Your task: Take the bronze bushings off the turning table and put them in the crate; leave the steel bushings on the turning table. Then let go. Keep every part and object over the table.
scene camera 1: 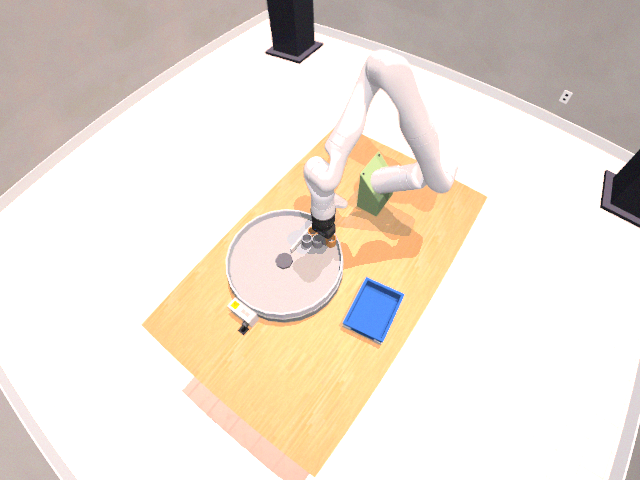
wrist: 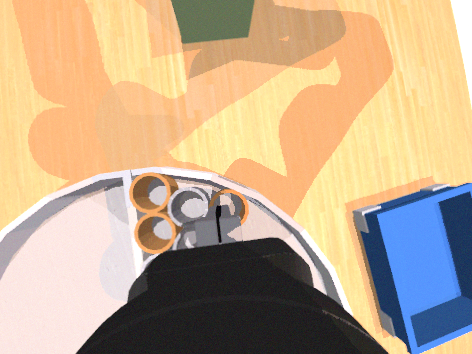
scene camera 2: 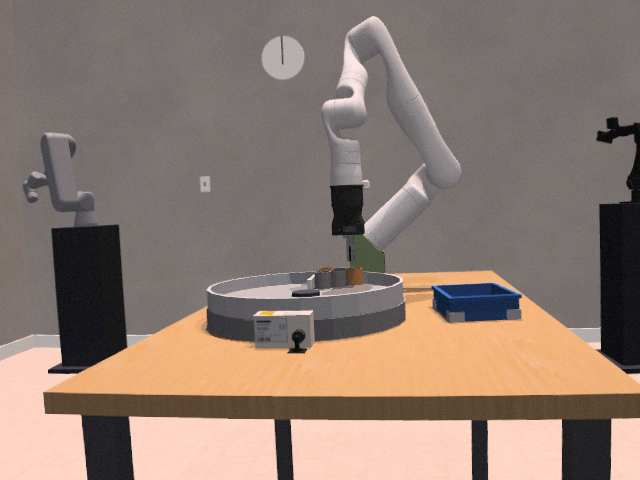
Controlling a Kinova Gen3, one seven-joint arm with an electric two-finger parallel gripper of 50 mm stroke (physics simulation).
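Places are measured from the arm's base along level axes (x ahead, y left, z up), in centimetres.
Where they show: gripper, fingertip midpoint: [scene camera 1: 328, 234] [wrist: 220, 218] [scene camera 2: 350, 260]; arm's base at its link origin: [scene camera 1: 379, 181] [scene camera 2: 370, 240].
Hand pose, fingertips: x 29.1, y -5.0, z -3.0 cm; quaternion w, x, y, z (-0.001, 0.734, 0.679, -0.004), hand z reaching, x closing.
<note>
Each offset is from my fingertips to the centre of the thing. "*": to the spot under its first point.
The round grey turning table [scene camera 1: 268, 289] [scene camera 2: 242, 304] [wrist: 60, 280] carries a tight group of upright bushings near its rim, on the arm's side. In the wrist view, two bronze bushings {dx -3.3, dy -6.1, dz -3.9 cm} [wrist: 141, 192] {dx +0.5, dy -6.3, dz -3.9 cm} [wrist: 144, 235] stand beside the white bar, and a third bronze bushing {dx -0.3, dy +0.8, dz -3.9 cm} [wrist: 244, 207] [scene camera 2: 355, 276] [scene camera 1: 331, 242] stands at the right of the group. Steel bushings [wrist: 175, 206] [scene camera 2: 323, 280] [scene camera 1: 306, 241] stand between and beside them, partly hidden by the gripper. My gripper [scene camera 2: 350, 259] [wrist: 220, 218] is shut and empty, just above the group. The blue crate {dx +13.4, dy +26.7, dz -8.5 cm} [scene camera 1: 373, 311] [scene camera 2: 478, 308] [wrist: 420, 250] is empty.
A thin white bar [scene camera 1: 297, 244] [wrist: 131, 215] [scene camera 2: 310, 282] stands on the turning table beside the bushings. A dark hub disc {dx +15.0, dy -9.5, dz -5.8 cm} [scene camera 1: 283, 260] [scene camera 2: 305, 292] is at its centre. A white box {* dx +38.5, dy -10.3, dz -5.2 cm} [scene camera 1: 242, 311] [scene camera 2: 283, 329] stands at its near edge. The green arm mount [scene camera 1: 373, 195] is behind.
</note>
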